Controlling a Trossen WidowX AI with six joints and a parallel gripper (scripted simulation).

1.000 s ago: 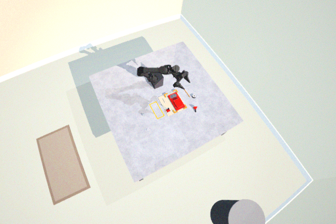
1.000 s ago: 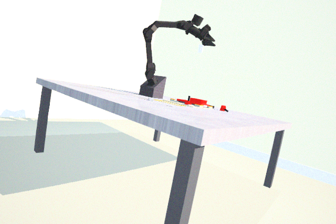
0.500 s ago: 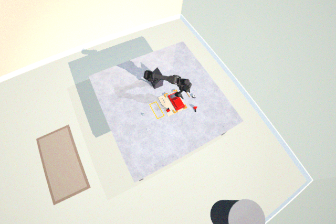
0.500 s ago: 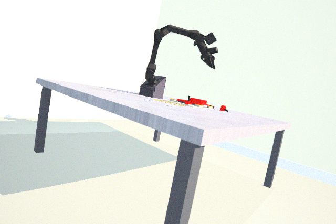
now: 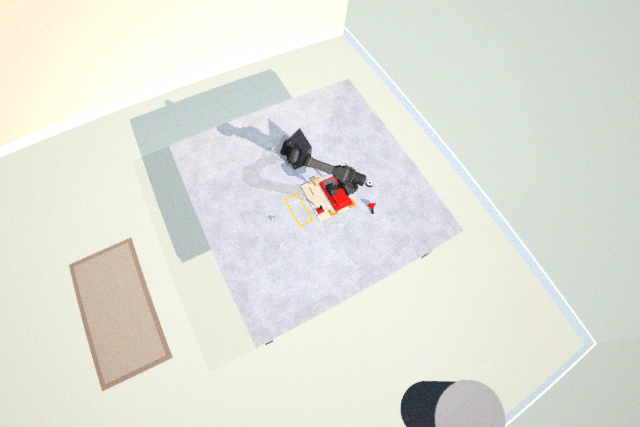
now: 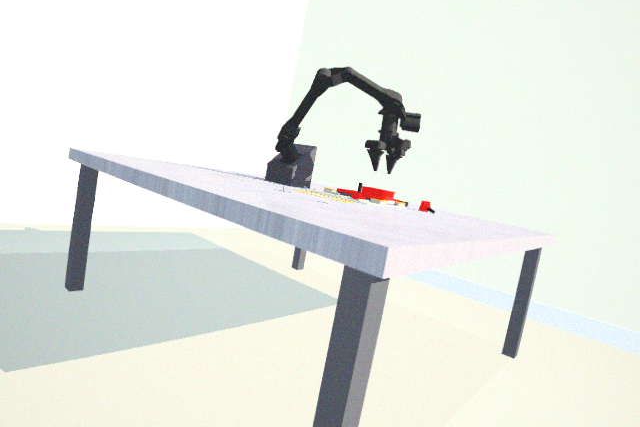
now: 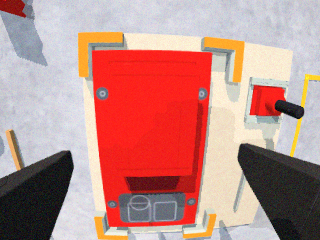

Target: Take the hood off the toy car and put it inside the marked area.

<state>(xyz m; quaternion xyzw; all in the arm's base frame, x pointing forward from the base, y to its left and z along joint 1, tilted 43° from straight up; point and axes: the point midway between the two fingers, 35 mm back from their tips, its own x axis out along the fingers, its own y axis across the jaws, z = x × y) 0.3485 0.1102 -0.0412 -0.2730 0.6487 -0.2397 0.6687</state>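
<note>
The hood is 70 mm below my gripper tip. From my gripper tip the other things lie so: thin stick (110 mm behind, 160 mm to the left, 100 mm below).
</note>
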